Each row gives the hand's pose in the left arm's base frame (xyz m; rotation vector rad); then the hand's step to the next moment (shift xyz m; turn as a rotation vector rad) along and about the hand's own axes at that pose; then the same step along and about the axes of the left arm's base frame.
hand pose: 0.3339 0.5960 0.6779 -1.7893 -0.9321 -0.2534
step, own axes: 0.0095 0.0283 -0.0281 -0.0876 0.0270 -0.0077
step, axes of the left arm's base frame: 0.0331 -0.0240 -0.0026 -0.0383 -0.0519 -0.0656
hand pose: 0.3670 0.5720 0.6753 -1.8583 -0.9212 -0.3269
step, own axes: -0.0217 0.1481 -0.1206 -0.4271 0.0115 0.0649
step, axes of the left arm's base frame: 0.1125 -0.1461 -0.0542 -0.2907 -0.1383 -0.2883
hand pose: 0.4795 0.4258 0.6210 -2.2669 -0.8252 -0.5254
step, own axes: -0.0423 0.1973 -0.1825 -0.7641 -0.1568 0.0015
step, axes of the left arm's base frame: 0.0781 -0.2601 0.0166 -0.6566 -0.2241 -0.3564
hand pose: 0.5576 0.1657 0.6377 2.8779 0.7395 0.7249
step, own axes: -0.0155 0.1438 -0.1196 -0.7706 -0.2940 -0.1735
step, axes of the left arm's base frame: -0.0051 -0.1382 0.1269 -0.8027 -0.1128 -0.2308
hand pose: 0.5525 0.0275 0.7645 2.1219 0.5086 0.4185
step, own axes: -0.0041 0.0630 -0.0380 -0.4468 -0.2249 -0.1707
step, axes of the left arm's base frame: -0.0087 -0.0087 0.0726 -0.5094 0.0114 -0.1404
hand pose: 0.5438 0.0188 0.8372 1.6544 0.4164 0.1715
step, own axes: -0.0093 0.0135 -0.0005 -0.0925 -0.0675 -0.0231
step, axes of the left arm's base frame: -0.0065 -0.0040 0.0145 -0.1047 -0.0074 -0.0513
